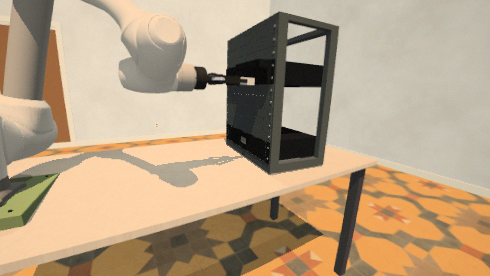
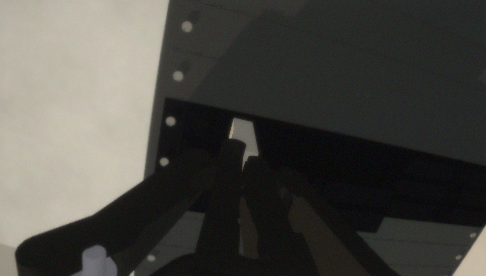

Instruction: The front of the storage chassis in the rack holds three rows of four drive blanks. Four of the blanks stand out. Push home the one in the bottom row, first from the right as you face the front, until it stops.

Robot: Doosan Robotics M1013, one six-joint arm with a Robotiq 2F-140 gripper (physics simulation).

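Places are measured from the arm's base along level axes (x right, y ahead, z up), in millimetres.
Where they show: gripper, fingertip midpoint: (image 1: 253, 81) (image 2: 239, 135).
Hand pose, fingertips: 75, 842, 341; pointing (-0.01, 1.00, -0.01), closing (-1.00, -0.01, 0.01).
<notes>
After its pixels a point has its place, as x, y, z.
The black storage chassis (image 1: 264, 71) {109, 868, 379} (image 2: 320, 152) {-14, 881, 353} sits in the upper part of the rack (image 1: 279, 100) {161, 906, 274} (image 2: 155, 137) {152, 884, 376}, between grey panels. My gripper (image 1: 242, 80) (image 2: 239, 135) {75, 842, 341} is shut, with nothing between its fingers. Its tips are at the chassis front, near the chassis's lower edge and towards the rack's near side post. A pale block-like piece (image 1: 250, 81) (image 2: 245, 131) shows right at the tips; whether it is the lit side of the bottom-right blank, and whether the tips touch it, I cannot tell. The separate drive blanks are too dark to make out, and the fingers hide part of the front.
The rack stands on the pale table (image 1: 215, 185) {143, 658, -23}, near its far right end. Grey panels (image 1: 247, 107) {-58, 899, 230} (image 2: 325, 70) {4, 894, 273} adjoin the chassis, and another black unit (image 1: 257, 145) {53, 890, 76} sits at the rack's bottom. White screw heads line the rack's side edge. The green robot base plate (image 1: 35, 205) {69, 155, -13} is at the left.
</notes>
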